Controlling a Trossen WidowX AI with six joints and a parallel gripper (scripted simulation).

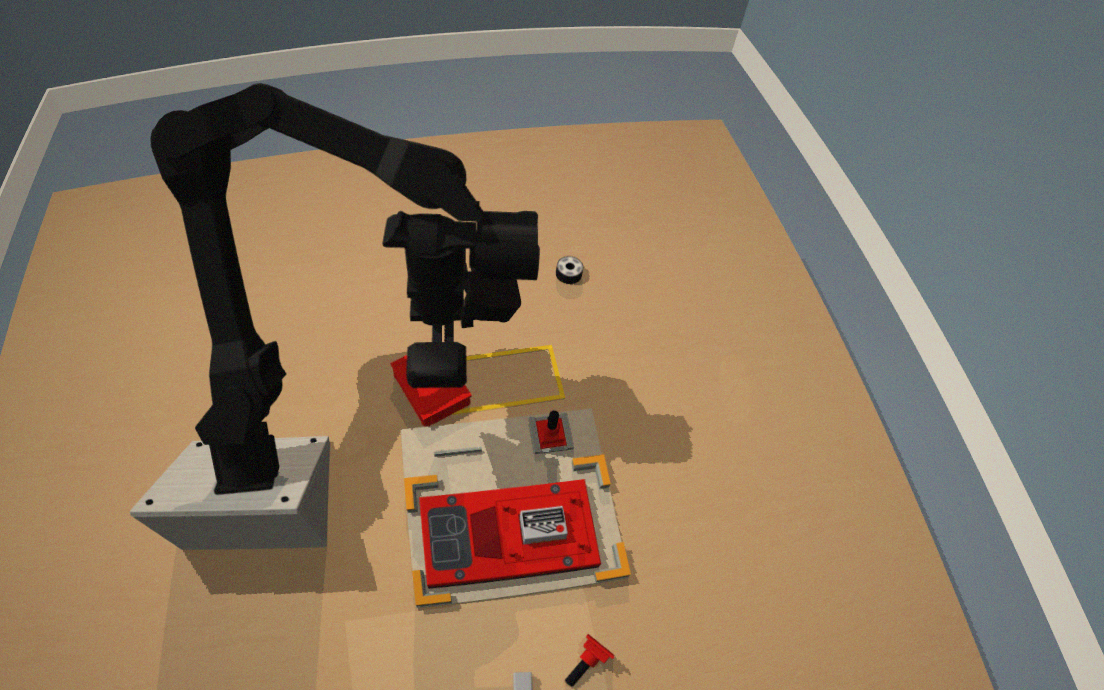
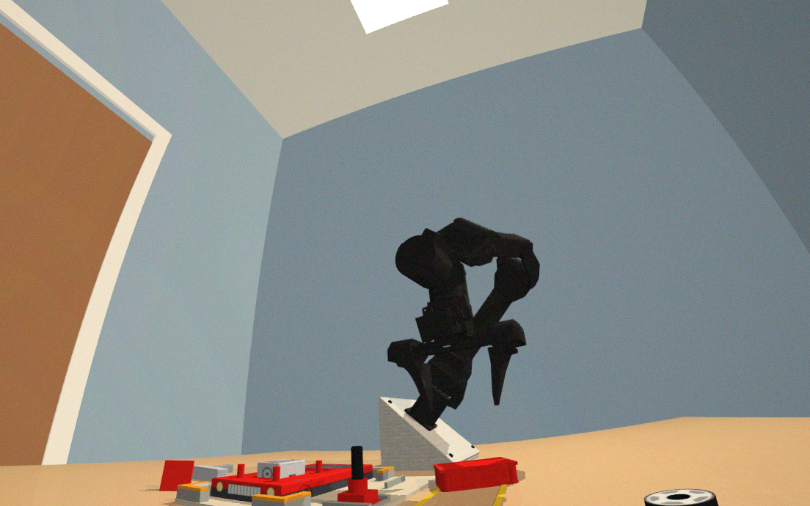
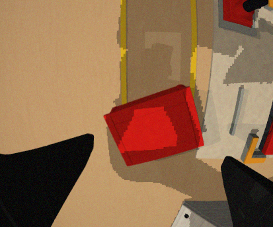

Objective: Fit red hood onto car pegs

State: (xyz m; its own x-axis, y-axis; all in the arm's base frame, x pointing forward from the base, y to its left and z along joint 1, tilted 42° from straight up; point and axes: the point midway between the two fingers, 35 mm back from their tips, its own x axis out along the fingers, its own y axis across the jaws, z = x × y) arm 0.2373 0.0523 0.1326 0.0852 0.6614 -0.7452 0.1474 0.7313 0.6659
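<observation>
The red hood lies 80 mm below my gripper tip and 20 mm behind it. From my gripper tip the other things lie so: grey holder: 120 mm ahead, 90 mm to the right, 60 mm below; then black wheel: 210 mm ahead, 160 mm to the left, 90 mm below; then grey engine block: 210 mm to the right, 80 mm ahead, 70 mm below.
</observation>
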